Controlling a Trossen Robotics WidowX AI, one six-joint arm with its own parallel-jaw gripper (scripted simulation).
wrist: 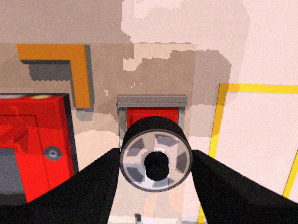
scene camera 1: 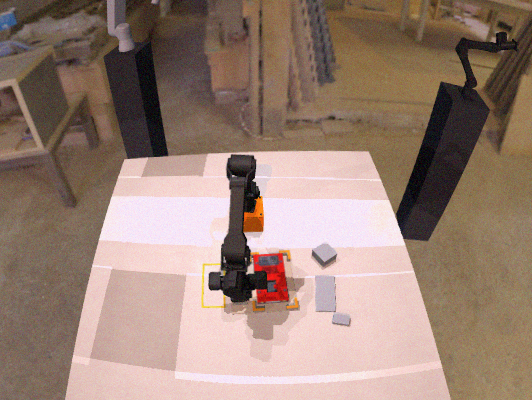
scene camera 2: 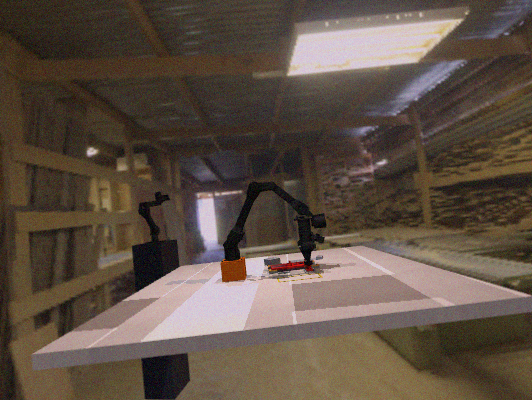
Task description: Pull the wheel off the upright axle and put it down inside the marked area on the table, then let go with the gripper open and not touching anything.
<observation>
The pictures show: my gripper and a grey frame.
My gripper also shows in the wrist view.
</observation>
